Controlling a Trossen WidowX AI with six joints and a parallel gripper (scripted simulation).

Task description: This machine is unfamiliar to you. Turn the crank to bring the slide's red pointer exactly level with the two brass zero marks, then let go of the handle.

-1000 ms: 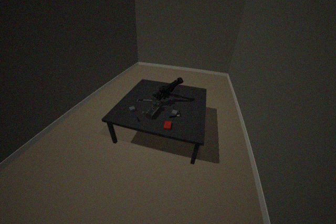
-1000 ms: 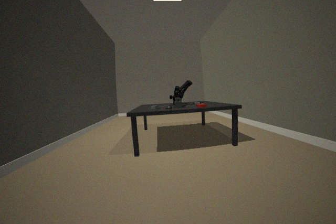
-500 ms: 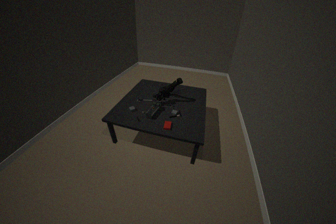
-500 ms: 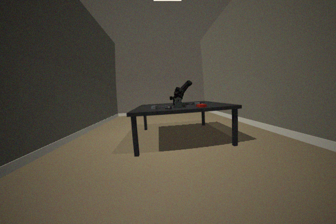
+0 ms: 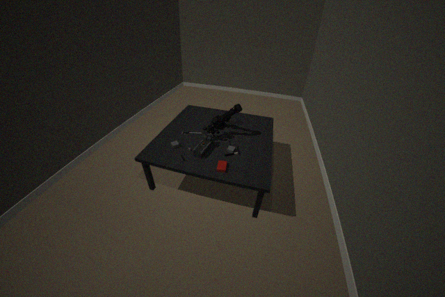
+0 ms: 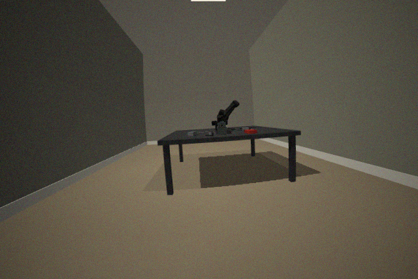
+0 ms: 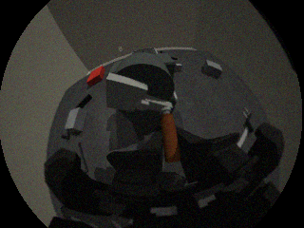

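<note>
The red pointer lies 160 mm ahead of my gripper tip, 20 mm to the right of it and 40 mm above it. From my gripper tip the other things lie so: crank handle (20 mm behind, 30 mm above).
</note>
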